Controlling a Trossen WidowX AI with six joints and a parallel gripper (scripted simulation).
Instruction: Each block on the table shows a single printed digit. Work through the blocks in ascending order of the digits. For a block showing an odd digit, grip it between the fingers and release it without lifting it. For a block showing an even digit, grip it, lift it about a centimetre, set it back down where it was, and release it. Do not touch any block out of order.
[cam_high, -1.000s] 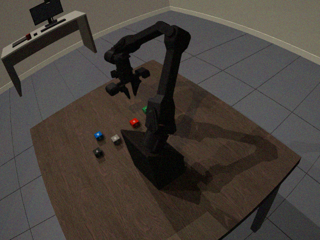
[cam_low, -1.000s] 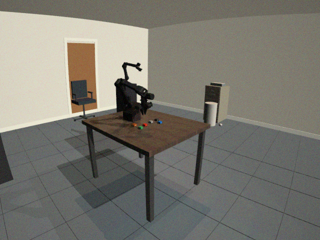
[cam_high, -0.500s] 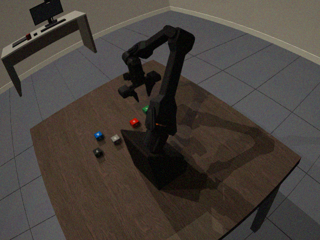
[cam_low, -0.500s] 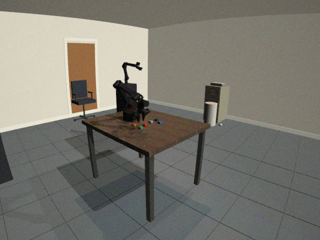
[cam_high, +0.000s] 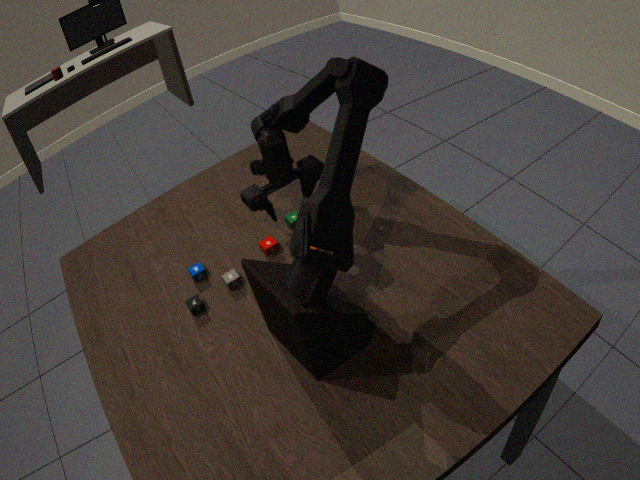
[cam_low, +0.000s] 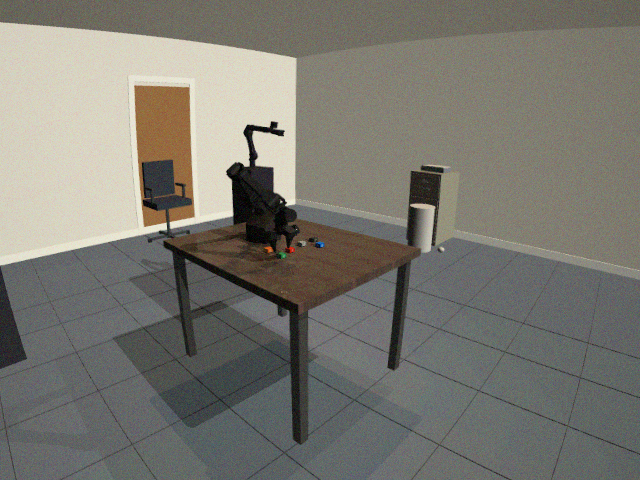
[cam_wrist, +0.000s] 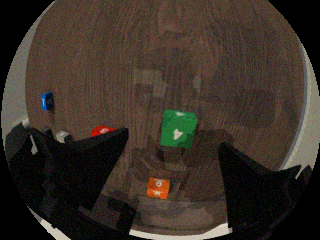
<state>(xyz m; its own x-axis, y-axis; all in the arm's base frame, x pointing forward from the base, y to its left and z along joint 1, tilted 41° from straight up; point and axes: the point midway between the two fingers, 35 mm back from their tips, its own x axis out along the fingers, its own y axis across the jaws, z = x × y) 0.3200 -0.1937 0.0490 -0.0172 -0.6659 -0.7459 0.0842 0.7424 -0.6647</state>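
My gripper tip is 2 cm above the green block. Also, from my gripper tip: orange block 11 cm behind, 2 cm to the left, 2 cm below; red block 3 cm behind, 9 cm to the left, 2 cm below; grey block 5 cm behind, 20 cm to the left, 2 cm below.
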